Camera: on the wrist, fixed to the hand. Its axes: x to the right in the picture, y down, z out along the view.
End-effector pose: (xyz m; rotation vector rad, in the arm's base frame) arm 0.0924 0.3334 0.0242 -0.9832 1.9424 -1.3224
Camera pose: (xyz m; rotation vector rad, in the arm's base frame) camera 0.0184 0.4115 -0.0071 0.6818 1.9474 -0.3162
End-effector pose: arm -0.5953 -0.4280 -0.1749 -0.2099 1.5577 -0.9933
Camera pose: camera -0.6410 -0.3325 -0.2115 0.9425 1.3068 0.3340
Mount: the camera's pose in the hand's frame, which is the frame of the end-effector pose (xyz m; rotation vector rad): -0.0217 0.0661 -0.0878 -0.0814 0.1289 1.5947
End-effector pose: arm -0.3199 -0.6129 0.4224 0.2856 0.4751 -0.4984
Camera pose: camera -0.3344 -0.5160 0.3680 0.5188 0.2657 1.0943
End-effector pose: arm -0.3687 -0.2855 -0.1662 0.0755 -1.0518 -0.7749
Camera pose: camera -0.2685 -0.2496 -0.2011 -0.7048 -0.6482 0.6354
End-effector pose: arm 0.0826 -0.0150 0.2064 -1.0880 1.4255 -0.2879
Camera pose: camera -0.0275 -0.0019 0.1903 0.2416 1.9856 0.8550
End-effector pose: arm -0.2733 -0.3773 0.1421 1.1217 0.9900 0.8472
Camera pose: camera -0.3668 -0.3538 0.1991 1.7248 -0.0723 2.1779
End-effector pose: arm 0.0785 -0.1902 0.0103 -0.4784 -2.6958 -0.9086
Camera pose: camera 0.1356 -0.2000 0.1062 -1.9684 -1.3114 -0.4362
